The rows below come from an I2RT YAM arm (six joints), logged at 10 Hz.
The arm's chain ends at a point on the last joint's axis. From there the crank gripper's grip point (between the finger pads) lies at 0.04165 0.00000 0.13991 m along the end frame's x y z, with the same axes.
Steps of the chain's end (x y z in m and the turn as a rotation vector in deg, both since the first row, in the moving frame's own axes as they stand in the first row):
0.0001 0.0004 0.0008 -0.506 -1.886 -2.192
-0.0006 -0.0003 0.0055 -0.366 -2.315 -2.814
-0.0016 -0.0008 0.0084 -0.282 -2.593 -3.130
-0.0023 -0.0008 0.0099 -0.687 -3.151 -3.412
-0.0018 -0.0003 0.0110 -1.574 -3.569 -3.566
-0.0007 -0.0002 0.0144 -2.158 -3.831 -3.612
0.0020 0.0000 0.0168 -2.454 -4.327 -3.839
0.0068 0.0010 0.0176 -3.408 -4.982 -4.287
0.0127 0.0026 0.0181 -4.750 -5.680 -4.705
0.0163 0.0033 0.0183 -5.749 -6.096 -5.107
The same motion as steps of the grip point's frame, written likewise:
-0.0045 0.0001 0.0021 -0.506 -1.886 -2.192
-0.0063 -0.0013 0.0071 -0.366 -2.315 -2.814
-0.0080 -0.0022 0.0101 -0.282 -2.593 -3.130
-0.0101 -0.0014 0.0120 -0.687 -3.151 -3.412
-0.0105 0.0013 0.0133 -1.574 -3.569 -3.566
-0.0100 0.0028 0.0168 -2.158 -3.831 -3.612
-0.0086 0.0036 0.0195 -2.454 -4.327 -3.839
-0.0053 0.0068 0.0205 -3.408 -4.982 -4.287
-0.0010 0.0115 0.0212 -4.750 -5.680 -4.705
0.0017 0.0145 0.0214 -5.749 -6.096 -5.107

